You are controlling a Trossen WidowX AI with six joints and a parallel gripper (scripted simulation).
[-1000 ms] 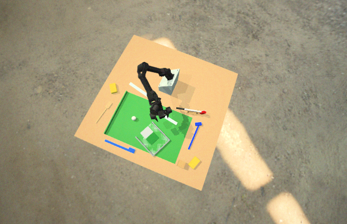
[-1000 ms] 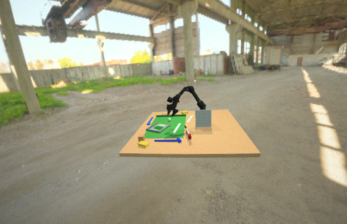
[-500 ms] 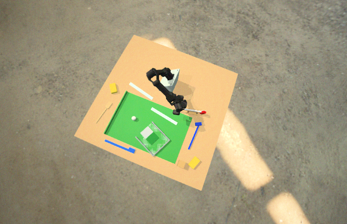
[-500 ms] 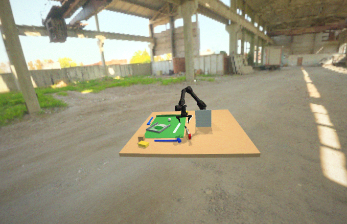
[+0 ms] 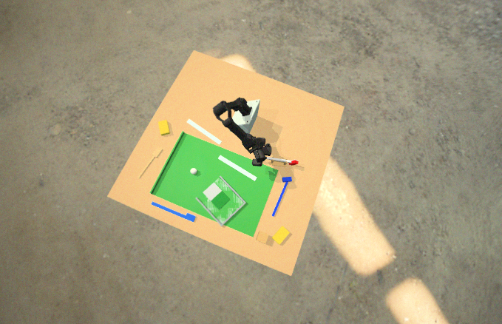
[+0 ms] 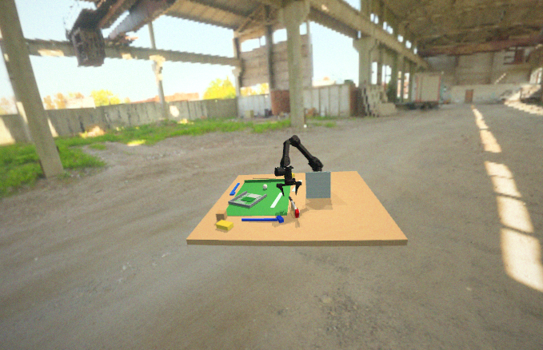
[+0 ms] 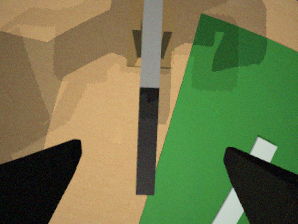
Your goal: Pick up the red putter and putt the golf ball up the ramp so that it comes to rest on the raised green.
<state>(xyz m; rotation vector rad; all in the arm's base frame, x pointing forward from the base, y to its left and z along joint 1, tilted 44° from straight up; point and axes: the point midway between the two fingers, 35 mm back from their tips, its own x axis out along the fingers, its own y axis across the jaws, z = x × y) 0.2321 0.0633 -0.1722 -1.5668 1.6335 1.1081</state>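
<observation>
Now: gripper tip 110 mm to the right of the red putter, 30 mm past it and 30 mm above it. Round my gripper tip: white golf ball (400 mm to the right, 220 mm ahead, 60 mm below); then wooden stand (130 mm to the left, 50 mm below, 20 mm behind); then blue putter (210 mm to the left, 190 mm ahead, 70 mm below).
</observation>
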